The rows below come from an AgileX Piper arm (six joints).
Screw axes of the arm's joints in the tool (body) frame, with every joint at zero. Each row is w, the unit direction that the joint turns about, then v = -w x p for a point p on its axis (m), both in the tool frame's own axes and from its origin. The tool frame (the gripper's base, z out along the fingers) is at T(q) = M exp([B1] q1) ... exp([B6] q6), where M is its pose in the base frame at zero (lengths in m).
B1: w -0.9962 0 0.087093 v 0.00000 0.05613 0.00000
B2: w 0 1 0 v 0.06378 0.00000 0.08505
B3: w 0 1 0 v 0.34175 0.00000 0.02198
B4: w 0 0 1 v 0.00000 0.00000 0.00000
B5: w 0 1 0 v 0.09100 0.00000 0.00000
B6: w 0 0 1 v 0.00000 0.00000 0.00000
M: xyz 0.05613 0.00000 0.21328 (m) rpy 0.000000 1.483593 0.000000 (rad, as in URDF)
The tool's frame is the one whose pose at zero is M.
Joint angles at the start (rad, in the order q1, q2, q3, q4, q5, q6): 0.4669, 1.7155, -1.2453, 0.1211, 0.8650, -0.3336
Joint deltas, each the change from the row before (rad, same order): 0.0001, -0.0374, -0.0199, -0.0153, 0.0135, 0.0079; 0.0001, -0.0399, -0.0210, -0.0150, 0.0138, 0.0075; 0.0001, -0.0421, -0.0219, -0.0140, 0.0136, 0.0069; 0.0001, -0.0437, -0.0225, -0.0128, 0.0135, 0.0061
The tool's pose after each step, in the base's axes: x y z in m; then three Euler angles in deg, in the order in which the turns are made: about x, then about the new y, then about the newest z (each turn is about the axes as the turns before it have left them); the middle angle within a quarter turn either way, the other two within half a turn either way. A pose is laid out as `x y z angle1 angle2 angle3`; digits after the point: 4 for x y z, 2 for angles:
0.3056 0.1624 0.2557 -165.84 16.54 135.52
0.3024 0.1597 0.2747 -165.01 19.14 134.88
0.2981 0.1565 0.2947 -164.00 21.89 134.18
0.2924 0.1527 0.3152 -162.83 24.73 133.40

